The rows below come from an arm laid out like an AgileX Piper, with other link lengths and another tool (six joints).
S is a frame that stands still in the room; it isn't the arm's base.
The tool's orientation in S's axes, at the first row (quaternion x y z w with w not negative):
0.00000, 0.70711, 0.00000, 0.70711
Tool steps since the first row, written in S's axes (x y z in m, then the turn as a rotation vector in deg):
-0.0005, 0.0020, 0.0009, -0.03, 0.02, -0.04
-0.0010, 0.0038, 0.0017, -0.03, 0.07, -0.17
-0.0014, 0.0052, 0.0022, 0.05, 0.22, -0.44
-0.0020, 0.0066, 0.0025, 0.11, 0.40, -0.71
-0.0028, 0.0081, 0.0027, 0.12, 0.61, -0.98
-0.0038, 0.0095, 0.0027, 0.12, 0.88, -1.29
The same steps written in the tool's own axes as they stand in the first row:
-0.0009, 0.0020, -0.0005, 0.04, 0.02, -0.03
-0.0017, 0.0038, -0.0010, 0.17, 0.07, -0.03
-0.0022, 0.0052, -0.0014, 0.44, 0.22, 0.05
-0.0025, 0.0066, -0.0020, 0.71, 0.40, 0.11
-0.0027, 0.0081, -0.0028, 0.98, 0.61, 0.12
-0.0027, 0.0095, -0.0038, 1.29, 0.88, 0.12

